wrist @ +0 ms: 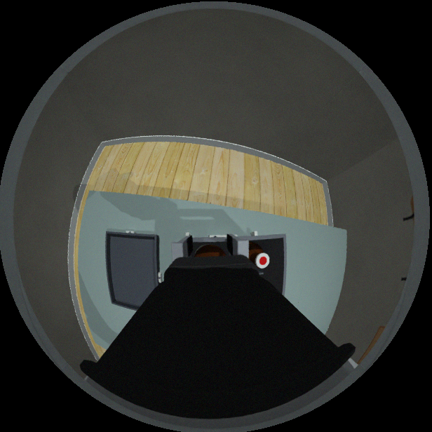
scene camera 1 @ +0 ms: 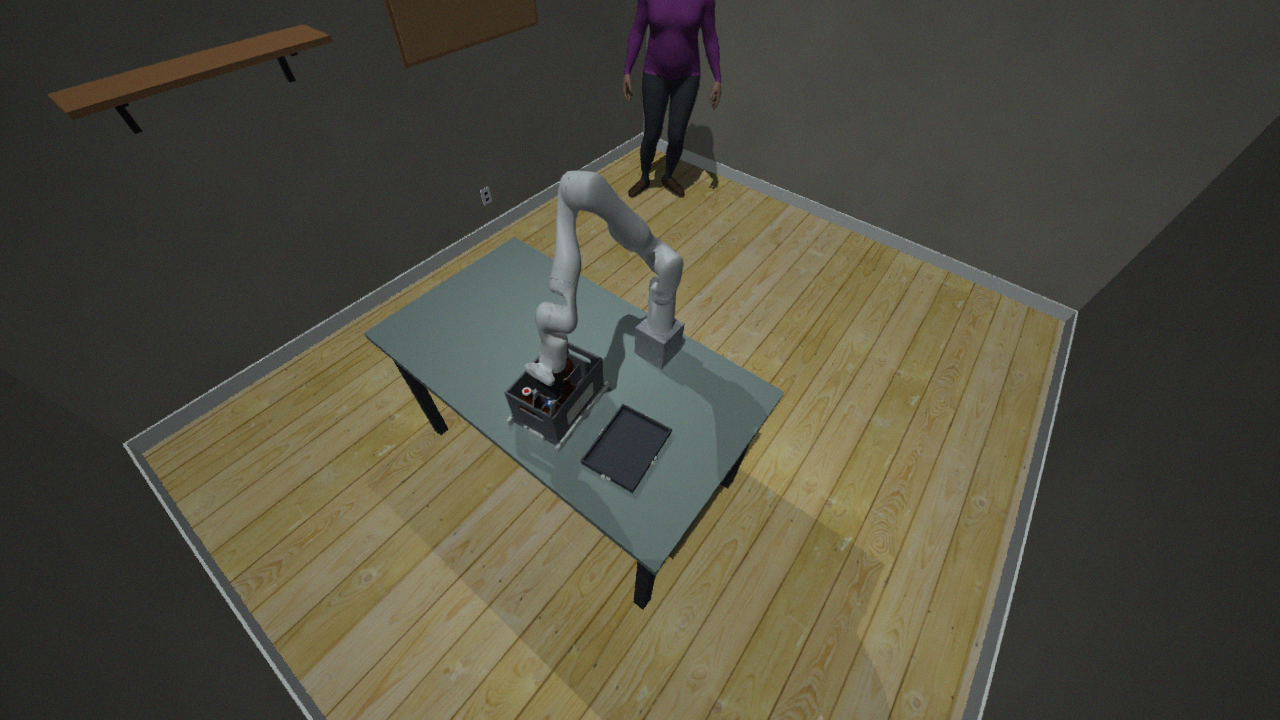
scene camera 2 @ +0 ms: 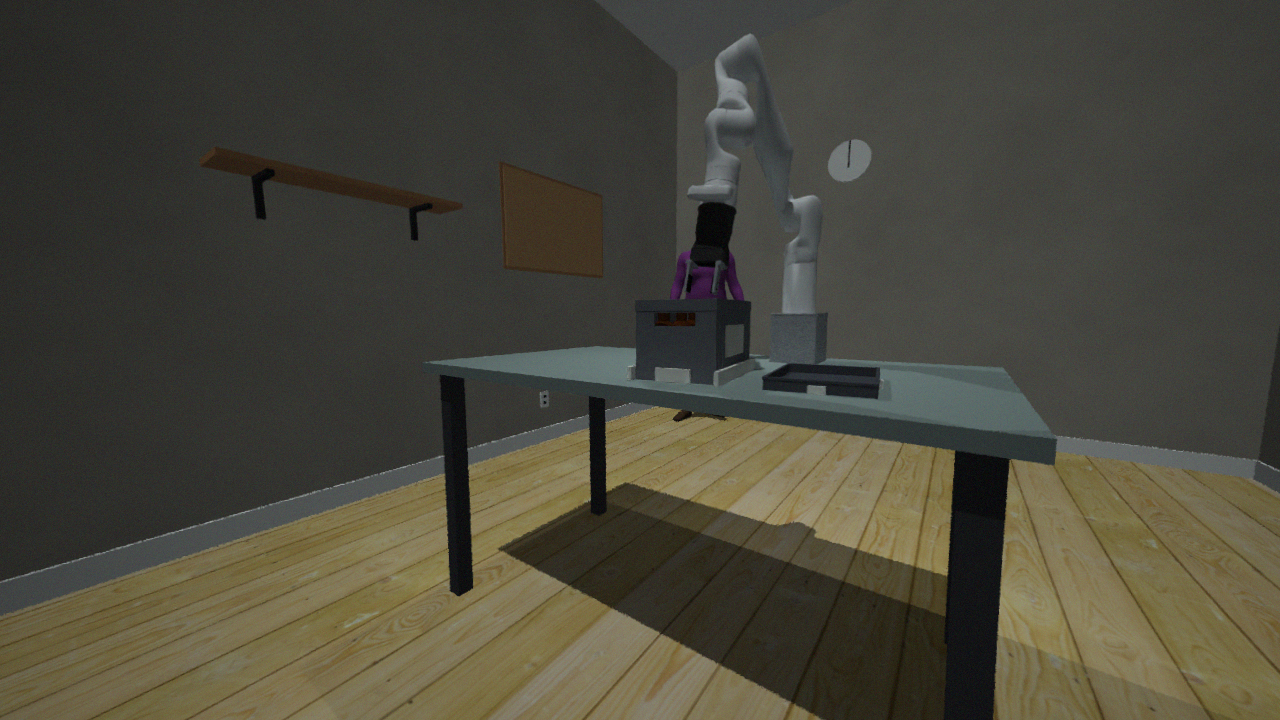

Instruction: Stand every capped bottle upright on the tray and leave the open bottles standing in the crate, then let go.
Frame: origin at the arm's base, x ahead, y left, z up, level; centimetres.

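Where they show: gripper, fingertip midpoint: (scene camera 1: 543,409) (scene camera 2: 700,292); arm's base at its link origin: (scene camera 1: 659,324) (scene camera 2: 798,313).
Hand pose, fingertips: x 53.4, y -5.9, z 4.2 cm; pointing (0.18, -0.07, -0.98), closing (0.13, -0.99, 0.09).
Each offset is from my fingertips to the top centre of the thing. Level surfaces: height alone.
The dark grey crate {dy -6.8, dx -12.3, dz -1.2 cm} (scene camera 1: 559,427) (scene camera 2: 671,351) (wrist: 285,255) stands on the table with brown bottles inside. One bottle with a red and white cap {dy -10.3, dx -2.8, dz -2.4 cm} (scene camera 1: 526,391) (wrist: 262,260) stands at its outer end. A blue cap {dy -1.4, dx -4.1, dz -2.4 cm} (scene camera 1: 549,403) shows beside it in scene camera 1. My gripper (scene camera 2: 702,284) (wrist: 209,241) is open and empty, pointing down just above the crate's rim. In the wrist view a brown bottle (wrist: 210,251) shows below and between the fingers; its top is hidden by the gripper body. Other bottles and their caps are hidden or too dark to tell. The black tray {dy +21.9, dx -13.0, dz -16.2 cm} (scene camera 1: 626,447) (scene camera 2: 823,387) (wrist: 132,267) holds no bottle.
The tray lies beside the crate on the grey-green table {dz -18.7 cm} (scene camera 1: 474,313) (scene camera 2: 554,362) (wrist: 312,260). The arm's base block (scene camera 1: 659,342) (scene camera 2: 798,337) stands behind them. A person in purple (scene camera 1: 673,40) (scene camera 2: 705,279) stands beyond the table near the room's corner.
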